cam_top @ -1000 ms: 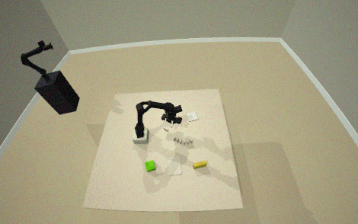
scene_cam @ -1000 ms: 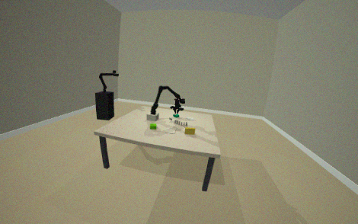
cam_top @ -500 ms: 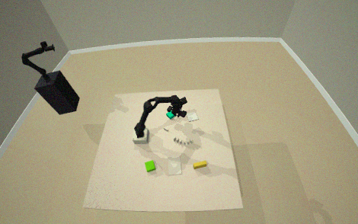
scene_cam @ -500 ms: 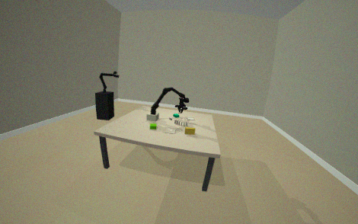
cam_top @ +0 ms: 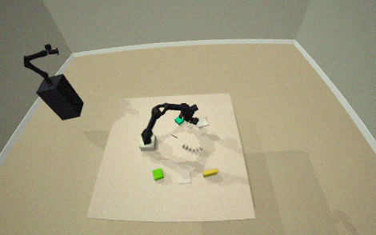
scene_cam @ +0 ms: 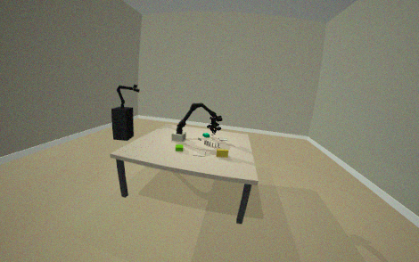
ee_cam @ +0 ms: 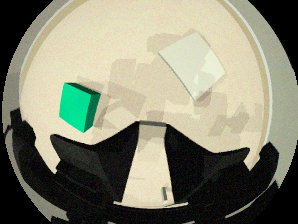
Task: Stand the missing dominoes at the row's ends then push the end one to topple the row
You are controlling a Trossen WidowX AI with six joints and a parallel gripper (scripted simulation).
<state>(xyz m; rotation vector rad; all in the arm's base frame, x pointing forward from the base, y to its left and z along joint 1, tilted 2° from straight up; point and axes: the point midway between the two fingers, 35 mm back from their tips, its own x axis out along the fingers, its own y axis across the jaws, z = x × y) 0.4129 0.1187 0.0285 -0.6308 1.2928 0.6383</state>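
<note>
Now: the white tile 12 cm ahead of my gripper tip, 7 cm below it and 2 cm to the left of it. From my gripper tip the other things lie so: white pad (45 cm to the right, 16 cm behind, 7 cm below); yellow block (51 cm to the right, 5 cm ahead, 3 cm below); teal block (9 cm to the left, 9 cm behind, 5 cm below).
</note>
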